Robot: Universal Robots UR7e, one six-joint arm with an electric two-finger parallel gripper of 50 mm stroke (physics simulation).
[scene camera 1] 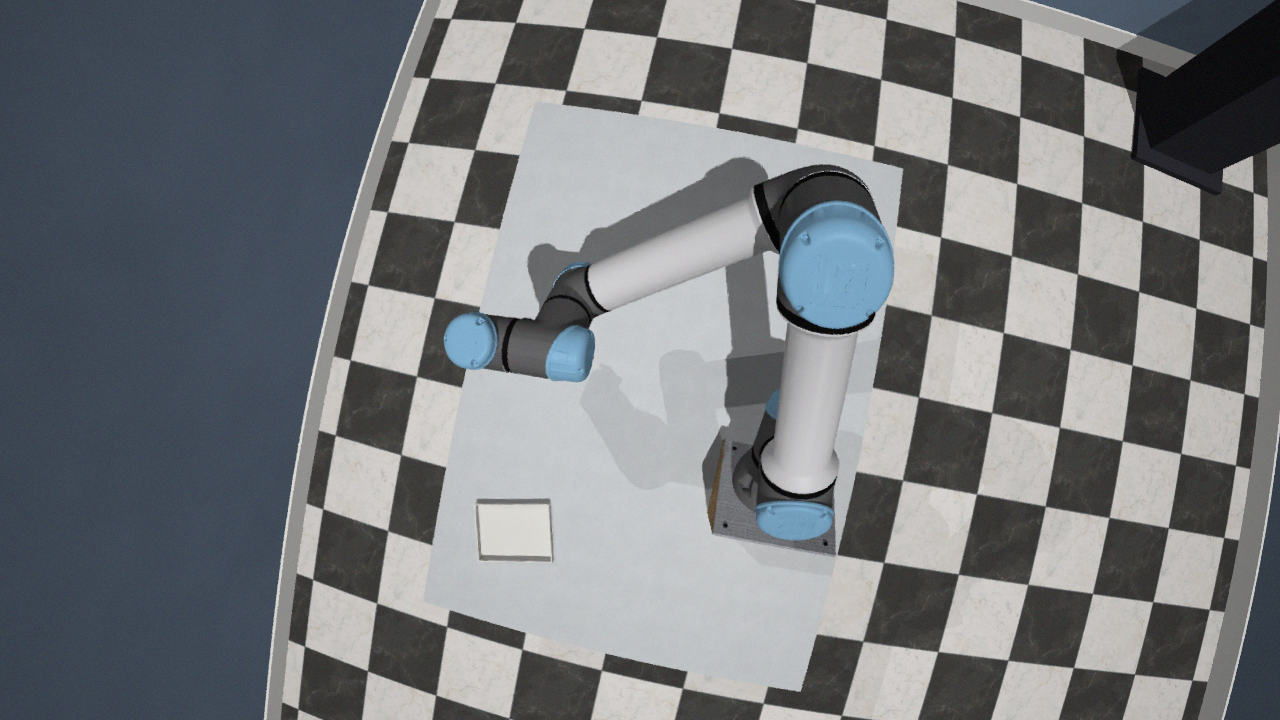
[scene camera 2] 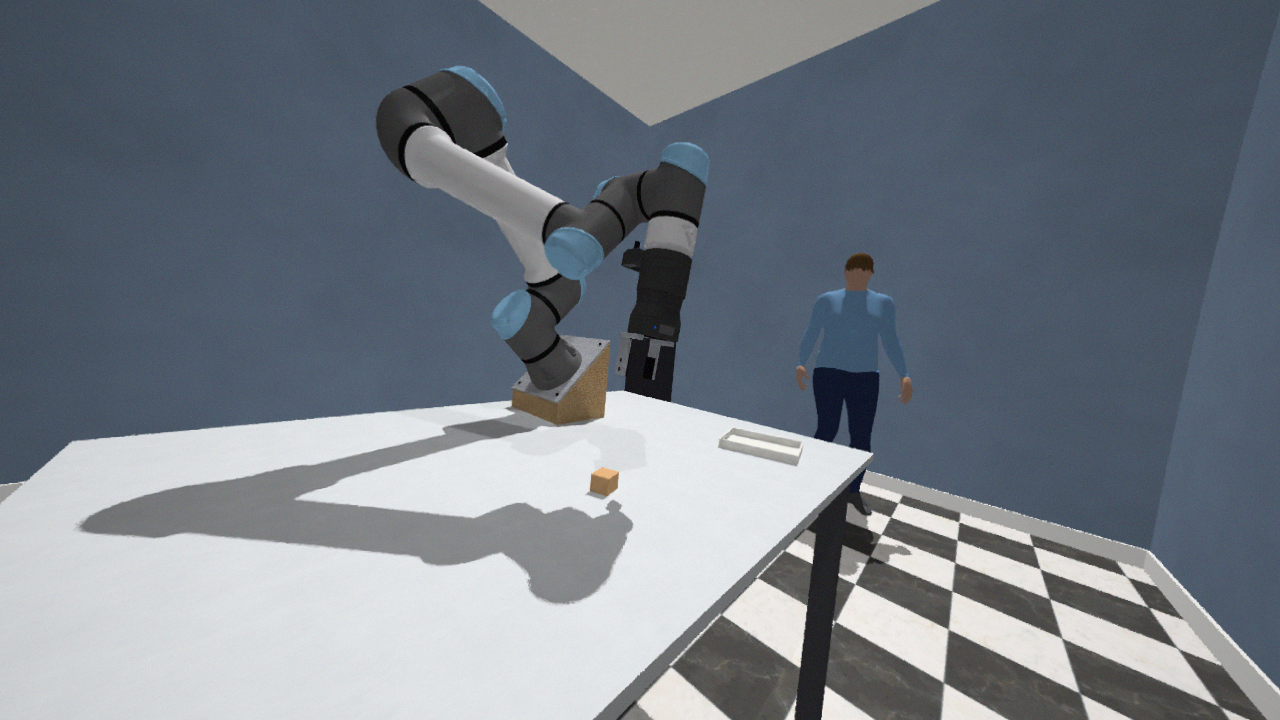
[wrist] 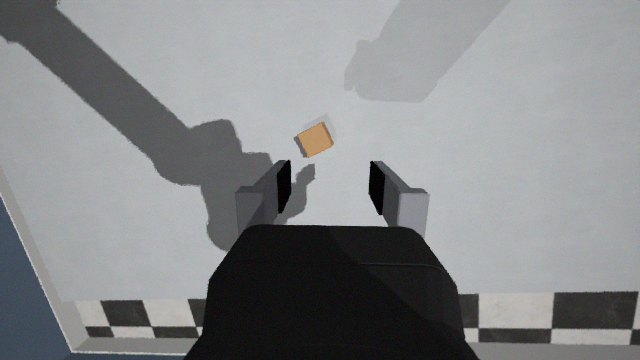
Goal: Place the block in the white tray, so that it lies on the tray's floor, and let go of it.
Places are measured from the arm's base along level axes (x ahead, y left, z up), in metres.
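Pixels of known places: gripper, fingertip midpoint: (scene camera 2: 634, 376) (wrist: 330, 177); arm's base, link origin: (scene camera 2: 558, 369).
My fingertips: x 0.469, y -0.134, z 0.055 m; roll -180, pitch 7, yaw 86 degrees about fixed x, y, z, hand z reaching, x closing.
Observation:
Ahead of a thing's pixels: the offset from my fingertips to its middle. Level surfaces: height alone.
A small orange block {dy -0.037, dx -0.009, dz -0.166 m} (scene camera 2: 604, 480) (wrist: 315, 140) lies on the table, turned at an angle to the fingers in the wrist view. The arm hides it in the scene camera 1 view. The white tray {dy +0.414, dx +0.008, dz -0.169 m} (scene camera 1: 478, 530) (scene camera 2: 760, 454) stands on the table, away from the block, and looks empty; it does not show in the wrist view. My gripper (wrist: 330, 177) is open with nothing between its fingers. It hangs above the table; in the wrist view the block shows beyond the fingertips, a little left of the midline between them. In the scene camera 1 view the arm hides the fingers.
The white table {dz -0.180 m} (scene camera 1: 626, 555) (scene camera 2: 358, 644) carries the arm's wedge-shaped base (scene camera 1: 729, 519) (scene camera 2: 581, 398). A person (scene camera 2: 854, 331) stands beyond the table, past the tray's side. A dark pedestal (scene camera 2: 657, 385) stands behind the table. The arm's shadow lies on the table near the block.

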